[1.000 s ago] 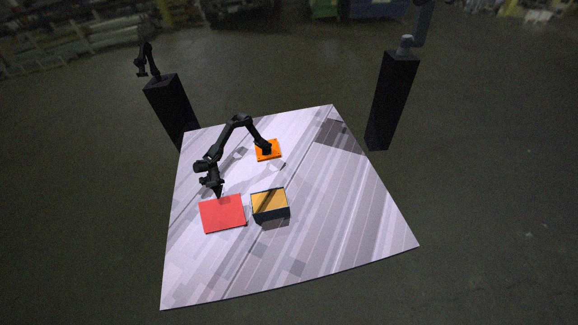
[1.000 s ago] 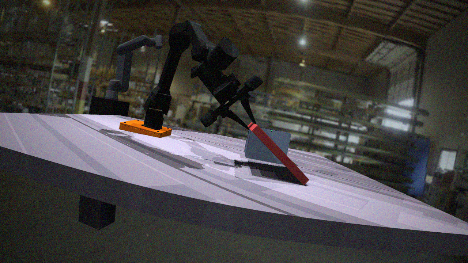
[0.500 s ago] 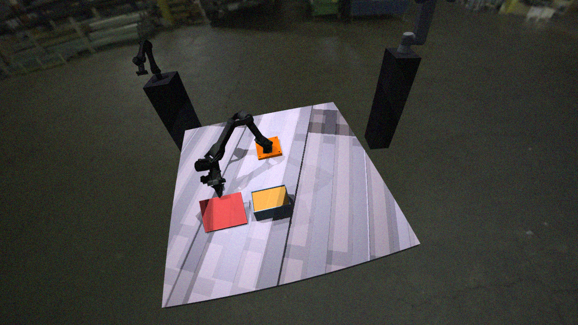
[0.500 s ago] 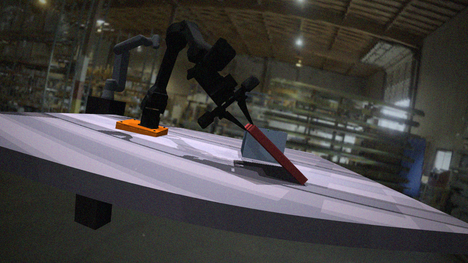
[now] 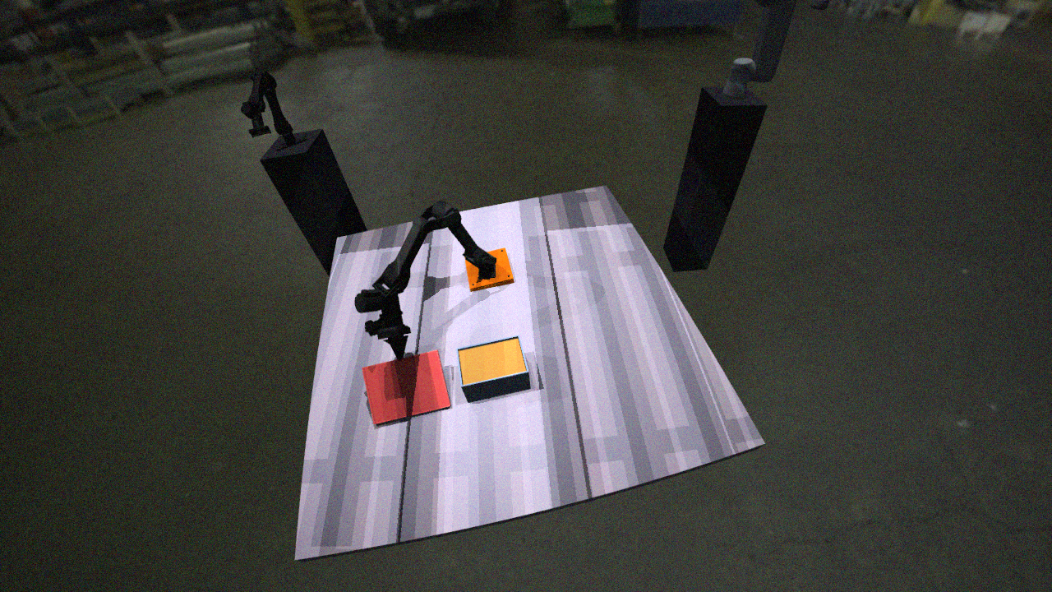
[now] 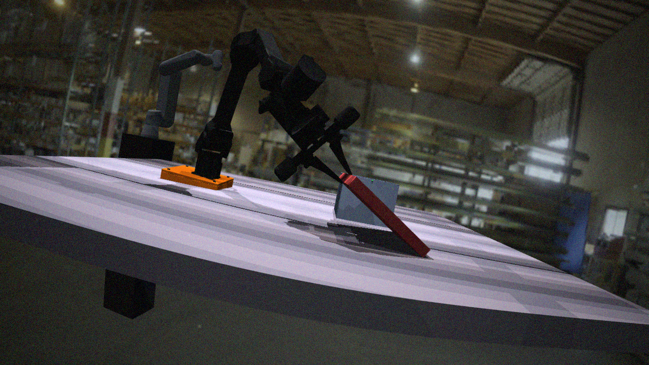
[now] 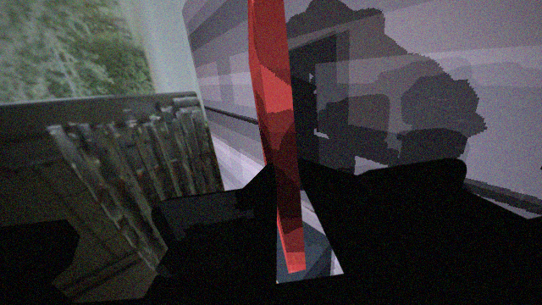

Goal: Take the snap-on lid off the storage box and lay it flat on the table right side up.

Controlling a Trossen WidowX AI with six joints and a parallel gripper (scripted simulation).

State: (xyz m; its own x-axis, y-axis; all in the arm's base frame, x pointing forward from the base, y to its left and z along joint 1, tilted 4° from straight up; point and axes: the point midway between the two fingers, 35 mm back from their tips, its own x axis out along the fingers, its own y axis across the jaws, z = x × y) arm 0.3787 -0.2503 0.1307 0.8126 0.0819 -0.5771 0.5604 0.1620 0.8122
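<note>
The red lid lies 70 mm ahead of my gripper tip, 10 mm to the left of it and 40 mm below it. The rest, counted from my gripper tip: dark storage box (30 mm ahead, 280 mm to the left, 50 mm below).
</note>
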